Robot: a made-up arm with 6 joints.
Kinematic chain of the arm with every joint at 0, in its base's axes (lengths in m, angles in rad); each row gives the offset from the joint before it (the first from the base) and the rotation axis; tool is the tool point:
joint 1: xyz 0 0 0.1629 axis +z
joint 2: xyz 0 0.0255 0 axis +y
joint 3: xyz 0 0 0.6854 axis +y
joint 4: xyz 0 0 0.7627 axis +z
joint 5: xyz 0 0 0 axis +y
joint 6: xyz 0 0 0.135 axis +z
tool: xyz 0 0 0
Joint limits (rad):
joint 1: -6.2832..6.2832
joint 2: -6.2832..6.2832
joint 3: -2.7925..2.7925
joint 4: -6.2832..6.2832
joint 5: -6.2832..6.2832
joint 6: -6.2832..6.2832
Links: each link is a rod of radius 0.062 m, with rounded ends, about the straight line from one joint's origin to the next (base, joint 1, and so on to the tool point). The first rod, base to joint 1, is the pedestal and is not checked.
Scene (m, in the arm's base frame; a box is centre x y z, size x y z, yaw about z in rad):
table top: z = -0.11
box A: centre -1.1 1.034 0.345 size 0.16 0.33 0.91 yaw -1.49
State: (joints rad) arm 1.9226 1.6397 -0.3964 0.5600 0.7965 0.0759
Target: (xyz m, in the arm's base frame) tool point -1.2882 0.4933 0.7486
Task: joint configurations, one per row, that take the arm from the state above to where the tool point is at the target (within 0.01 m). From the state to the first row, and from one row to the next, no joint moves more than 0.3 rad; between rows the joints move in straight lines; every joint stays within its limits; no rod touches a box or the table.
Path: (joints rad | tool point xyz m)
1: 2.0719 1.5740 -0.6311 0.6364 0.6857 -0.0138 | -0.7527 1.2154 0.6145
2: 2.2212 1.5082 -0.8659 0.7129 0.5749 -0.1036 | -0.8174 0.9529 0.8739
3: 2.3705 1.4425 -1.1006 0.7893 0.4641 -0.1933 | -0.7763 0.6591 1.0686
4: 2.5427 1.4420 -0.8435 0.7047 0.6537 -0.0587 | -1.0533 0.6236 0.9344
5: 2.7149 1.4416 -0.5865 0.6201 0.8433 0.0759 | -1.2882 0.4933 0.7486

